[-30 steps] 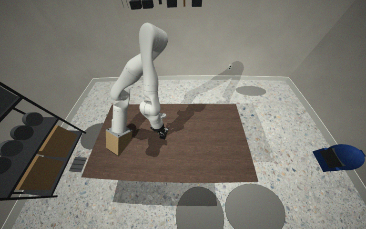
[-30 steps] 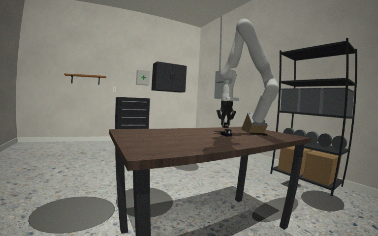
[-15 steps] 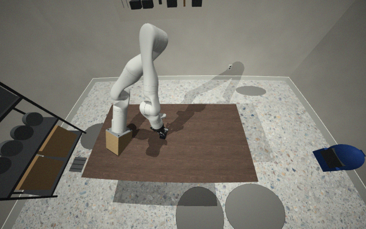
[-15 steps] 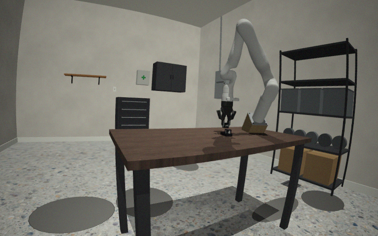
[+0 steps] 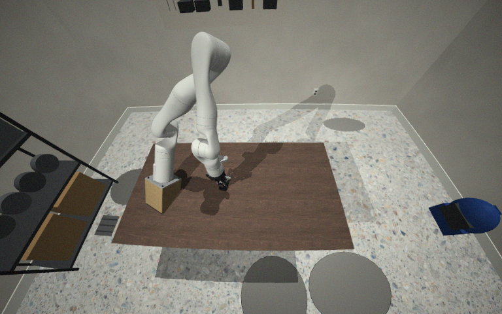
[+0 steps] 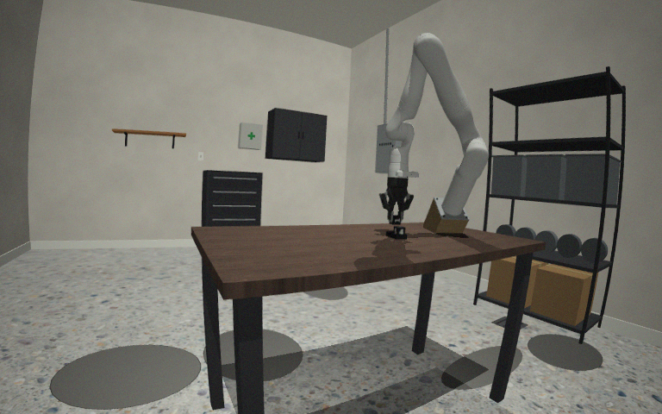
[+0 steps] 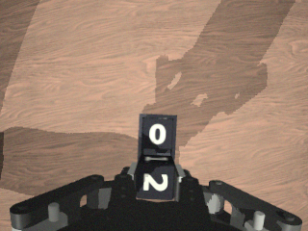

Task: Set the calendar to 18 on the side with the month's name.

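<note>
Now: the black calendar tray 2 cm to the left of my hand and 6 cm below it.
</note>
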